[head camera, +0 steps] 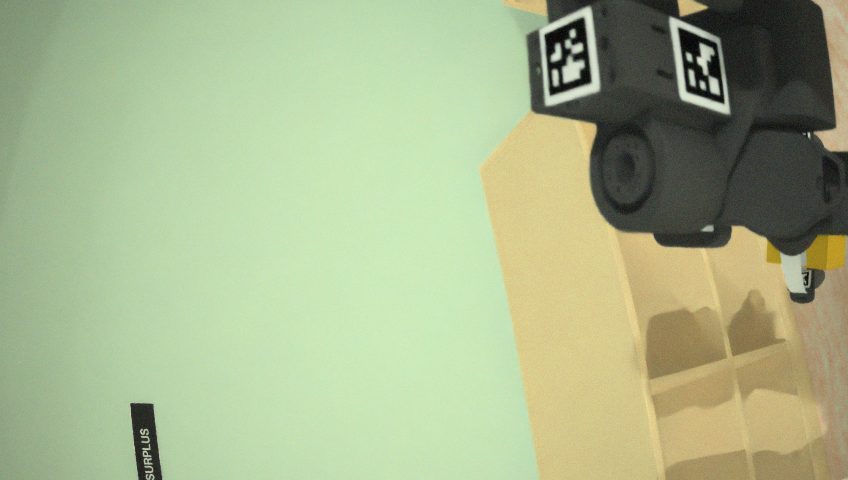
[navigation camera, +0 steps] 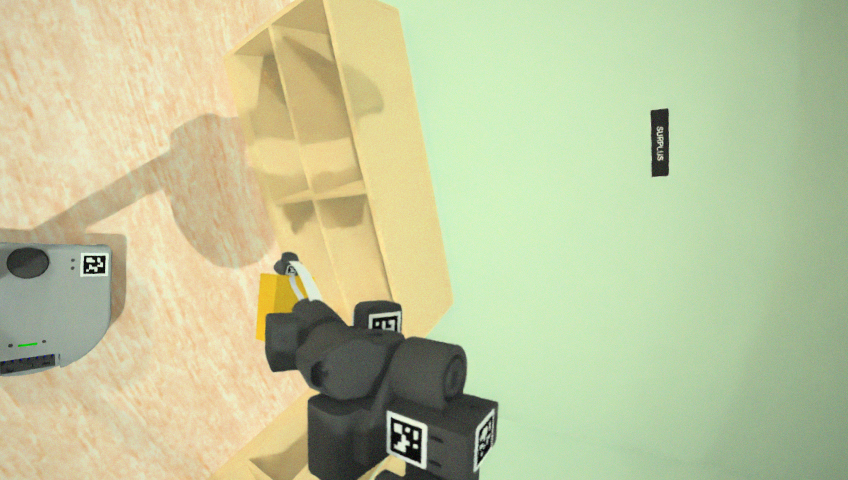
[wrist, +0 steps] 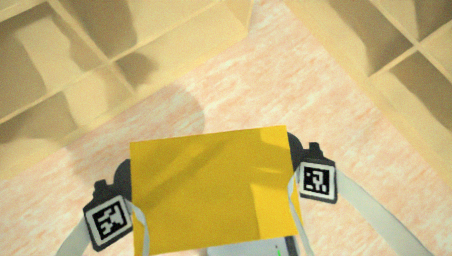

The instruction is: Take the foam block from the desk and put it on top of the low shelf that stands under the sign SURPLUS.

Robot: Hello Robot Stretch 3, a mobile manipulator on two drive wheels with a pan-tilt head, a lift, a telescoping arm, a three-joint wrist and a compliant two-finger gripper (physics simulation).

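Seen in the pictures: gripper, between the fingertips: (navigation camera: 284,303) (wrist: 210,164); robot's base, origin of its link: (navigation camera: 29,260) (wrist: 223,255).
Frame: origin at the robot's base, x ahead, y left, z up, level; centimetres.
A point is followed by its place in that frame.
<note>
The yellow foam block (head camera: 833,252) @(x 1.1, y -24.3, z 86.4 cm) (navigation camera: 268,294) @(x -0.3, y -24.2, z 86.2 cm) (wrist: 215,195) @(x -2.3, y -26.5, z 88.1 cm) is between the two fingers of my gripper (head camera: 816,264) (navigation camera: 282,291) @(x -2.3, y -28.6, z 83.2 cm) (wrist: 210,164) @(x -2.3, y -28.6, z 83.2 cm), which is shut on it. In the wrist view both fingertips touch its opposite sides. The low wooden shelf (head camera: 553,267) @(x 4.9, y -99.3, z 61.0 cm) (navigation camera: 398,148) @(x 40.9, y -84.4, z 61.0 cm) (wrist: 170,29) @(x 2.6, y -80.6, z 33.0 cm) stands against the green wall below the black SURPLUS sign (head camera: 145,446) @(x 38.4, y -109.6, z 140.2 cm) (navigation camera: 659,142) @(x 40.1, y -108.9, z 139.8 cm). In the navigation view the block is on the open front side of this shelf, near one end, not over its top. The wrist hides part of the block and the shelf end there.
A second wooden shelf (head camera: 523,4) @(x -56.3, y -112.9, z 56.3 cm) (navigation camera: 285,419) @(x -70.8, y -78.9, z 5.3 cm) (wrist: 345,55) @(x -73.4, y -72.8, z 7.1 cm) stands beside the first, at the right in the wrist view and the bottom in the navigation view. My grey base (navigation camera: 53,303) @(x -9.6, y -4.8, z 16.0 cm) (wrist: 245,250) @(x -8.0, y -4.2, z 16.0 cm) stands on the pinkish floor in front of the shelves.
</note>
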